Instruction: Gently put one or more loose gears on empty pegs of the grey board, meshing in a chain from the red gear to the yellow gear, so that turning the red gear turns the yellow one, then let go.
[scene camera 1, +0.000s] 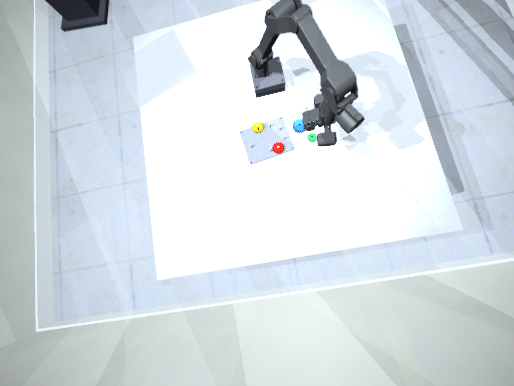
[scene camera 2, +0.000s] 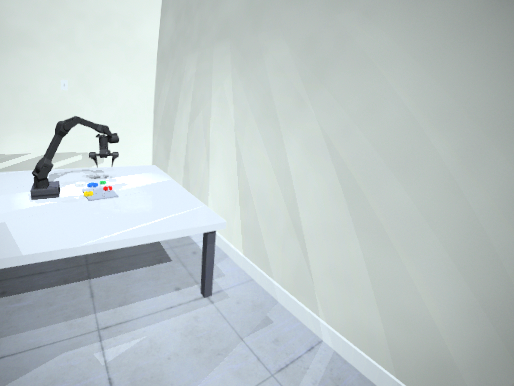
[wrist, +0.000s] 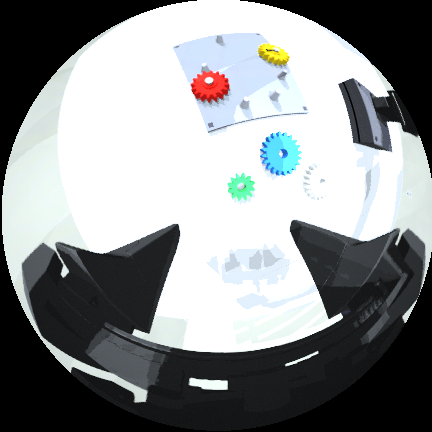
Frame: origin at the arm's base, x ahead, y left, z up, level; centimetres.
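Seen in the pictures: gripper, between the fingertips: (scene camera 1: 320, 130) (scene camera 2: 104, 167) (wrist: 236, 227); arm's base, origin of its link: (scene camera 1: 261, 70) (scene camera 2: 41, 186).
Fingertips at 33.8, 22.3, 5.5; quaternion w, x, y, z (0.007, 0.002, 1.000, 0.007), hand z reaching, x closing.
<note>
Pixels of each thing's middle, then the offset from my fingertips to it, as dx, dy, dz. Level surfaces: height alone.
- grey board, middle of its body: (wrist: 242, 60) (scene camera 1: 265, 138) (scene camera 2: 98, 191) -2.9, -22.0, -9.6
- red gear, middle of its body: (wrist: 209, 84) (scene camera 1: 278, 147) (scene camera 2: 107, 188) +2.2, -16.5, -9.4
- yellow gear, middle of its body: (wrist: 273, 52) (scene camera 1: 257, 127) (scene camera 2: 88, 193) -8.5, -25.5, -9.4
- blue gear, middle of its body: (wrist: 280, 153) (scene camera 1: 299, 126) (scene camera 2: 92, 185) -7.8, -6.2, -10.2
- smaller green gear, middle of its body: (wrist: 240, 185) (scene camera 1: 311, 137) (scene camera 2: 102, 182) -1.7, -1.2, -10.2
- white gear, middle of its body: (wrist: 318, 180) (scene camera 1: 306, 109) -15.7, -2.5, -10.2
- white table, height of its surface: dz -11.1
The grey board (scene camera 1: 262, 150) (wrist: 235, 60) lies flat on the table. The red gear (scene camera 1: 278, 148) (scene camera 2: 107, 188) (wrist: 210, 87) and the yellow gear (scene camera 1: 258, 128) (scene camera 2: 88, 193) (wrist: 273, 54) sit on it apart, with several bare pegs around them. Loose on the table beside the board are a blue gear (scene camera 1: 299, 126) (scene camera 2: 92, 185) (wrist: 274, 154), a smaller green gear (scene camera 1: 312, 137) (scene camera 2: 103, 182) (wrist: 241, 195) and a white gear (wrist: 310, 183), faint against the white table. My gripper (scene camera 2: 105, 166) (wrist: 236, 227) is wide open and empty, pointing down, above the table beyond the loose gears from the board.
The white table (scene camera 1: 225, 215) (scene camera 2: 165, 215) carries the arm's dark base (scene camera 1: 268, 82) (scene camera 2: 45, 190) (wrist: 367, 117), near the yellow gear's side of the board. Shadows of the arm fall on the table. A pale wall (scene camera 2: 350, 150) stands beyond the table's edge.
</note>
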